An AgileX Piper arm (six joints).
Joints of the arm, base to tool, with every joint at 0 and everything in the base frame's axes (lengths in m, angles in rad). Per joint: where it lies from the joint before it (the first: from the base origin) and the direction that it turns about. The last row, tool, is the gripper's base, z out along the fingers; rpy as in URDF.
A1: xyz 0 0 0.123 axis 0 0 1
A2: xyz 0 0 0 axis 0 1 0
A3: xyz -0.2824 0 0.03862 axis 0 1 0
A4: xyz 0.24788 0 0.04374 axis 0.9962 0 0.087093
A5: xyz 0 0 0 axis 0 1 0
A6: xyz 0.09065 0 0.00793 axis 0.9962 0 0.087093
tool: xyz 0 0 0 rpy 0 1.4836 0
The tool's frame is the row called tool.
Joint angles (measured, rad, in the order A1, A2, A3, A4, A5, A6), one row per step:
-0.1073, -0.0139, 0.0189, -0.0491, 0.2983, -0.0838
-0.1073, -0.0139, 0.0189, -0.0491, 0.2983, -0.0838
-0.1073, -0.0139, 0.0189, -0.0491, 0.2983, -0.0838
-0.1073, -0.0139, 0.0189, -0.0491, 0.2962, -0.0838
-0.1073, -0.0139, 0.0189, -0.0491, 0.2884, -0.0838
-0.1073, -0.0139, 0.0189, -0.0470, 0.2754, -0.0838
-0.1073, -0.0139, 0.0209, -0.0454, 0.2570, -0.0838
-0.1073, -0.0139, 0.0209, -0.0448, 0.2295, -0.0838
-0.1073, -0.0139, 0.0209, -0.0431, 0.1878, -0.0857
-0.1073, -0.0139, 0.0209, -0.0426, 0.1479, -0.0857
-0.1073, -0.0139, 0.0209, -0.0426, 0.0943, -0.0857
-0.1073, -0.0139, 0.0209, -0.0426, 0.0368, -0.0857
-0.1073, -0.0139, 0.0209, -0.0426, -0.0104, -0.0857
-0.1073, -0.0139, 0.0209, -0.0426, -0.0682, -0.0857
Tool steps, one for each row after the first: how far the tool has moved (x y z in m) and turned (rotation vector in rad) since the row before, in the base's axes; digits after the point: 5 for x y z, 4 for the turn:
0.00000, 0.00000, 0.00000, 0.0000, 0.0000, 0.0000
0.00000, 0.00000, 0.00000, 0.0000, 0.0000, 0.0000
0.00004, 0.00000, 0.00019, -0.0002, -0.0021, 0.0001
0.00015, 0.00002, 0.00069, -0.0009, -0.0077, 0.0004
0.00025, 0.00008, 0.00116, 0.0006, -0.0131, 0.0008
0.00037, 0.00007, 0.00097, -0.0002, -0.0164, 0.0010
0.00042, 0.00008, 0.00247, -0.0024, -0.0274, 0.0013
0.00050, 0.00014, 0.00376, -0.0048, -0.0414, 0.0022
0.00033, 0.00013, 0.00361, -0.0039, -0.0397, 0.0017
0.00022, 0.00018, 0.00487, -0.0059, -0.0532, 0.0023
-0.00005, 0.00023, 0.00523, -0.0063, -0.0571, 0.0024
-0.00027, 0.00021, 0.00428, -0.0052, -0.0469, 0.0020
-0.00060, 0.00029, 0.00522, -0.0064, -0.0574, 0.0025

